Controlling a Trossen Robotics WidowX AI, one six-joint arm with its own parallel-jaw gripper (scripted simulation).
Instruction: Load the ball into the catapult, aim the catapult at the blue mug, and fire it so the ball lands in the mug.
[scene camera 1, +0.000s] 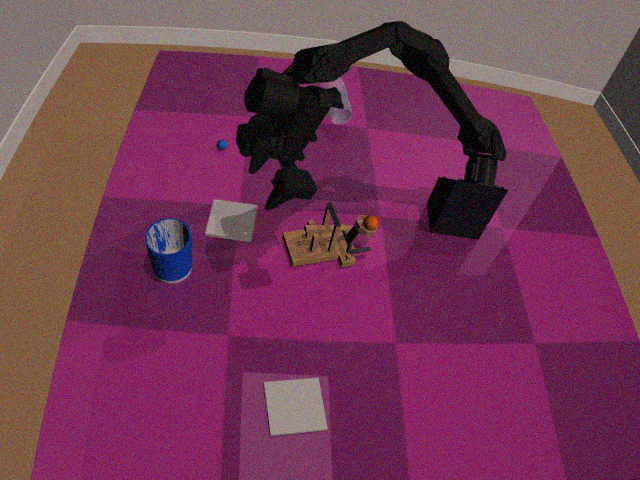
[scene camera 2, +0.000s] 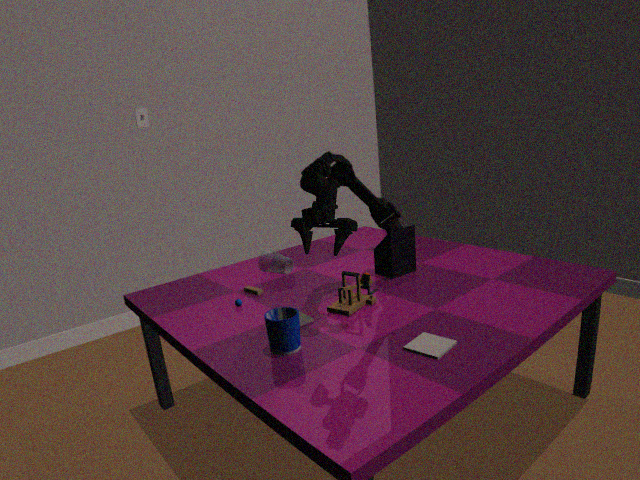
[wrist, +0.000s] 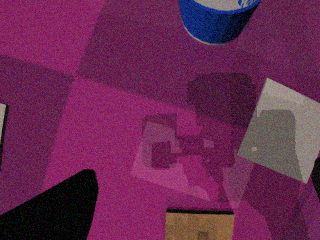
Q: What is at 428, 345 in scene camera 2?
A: A white tile.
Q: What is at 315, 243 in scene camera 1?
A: A wooden catapult.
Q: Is my gripper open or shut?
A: Open.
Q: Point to a wooden catapult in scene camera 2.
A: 347, 304
